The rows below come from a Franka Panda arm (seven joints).
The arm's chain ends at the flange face. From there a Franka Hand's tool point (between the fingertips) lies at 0.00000 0.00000 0.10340 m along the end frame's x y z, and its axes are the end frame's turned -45 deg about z.
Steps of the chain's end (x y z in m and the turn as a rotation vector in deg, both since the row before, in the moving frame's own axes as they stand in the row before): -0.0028, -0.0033, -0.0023, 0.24, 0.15, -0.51; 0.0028, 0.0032, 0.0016, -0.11, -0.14, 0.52; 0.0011, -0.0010, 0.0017, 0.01, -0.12, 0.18; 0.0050, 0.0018, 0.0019, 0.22, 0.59, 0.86; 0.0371, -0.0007, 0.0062, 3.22, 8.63, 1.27; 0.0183, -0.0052, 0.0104, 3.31, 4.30, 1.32; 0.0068, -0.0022, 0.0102, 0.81, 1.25, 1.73; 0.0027, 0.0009, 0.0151, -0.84, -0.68, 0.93
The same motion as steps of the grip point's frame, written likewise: 0.0009, -0.0044, -0.0023, 0.06, 0.28, -0.51; -0.0006, 0.0042, 0.0016, 0.02, -0.18, 0.52; 0.0013, -0.0001, 0.0017, 0.09, -0.08, 0.18; 0.0033, 0.0053, 0.0019, -0.26, 0.57, 0.86; 0.0417, 0.0328, 0.0049, -3.83, 8.38, 1.27; 0.0263, 0.0106, 0.0099, -0.70, 5.38, 1.32; 0.0090, 0.0039, 0.0102, -0.31, 1.46, 1.73; -0.0007, 0.0027, 0.0151, -0.11, -1.07, 0.93
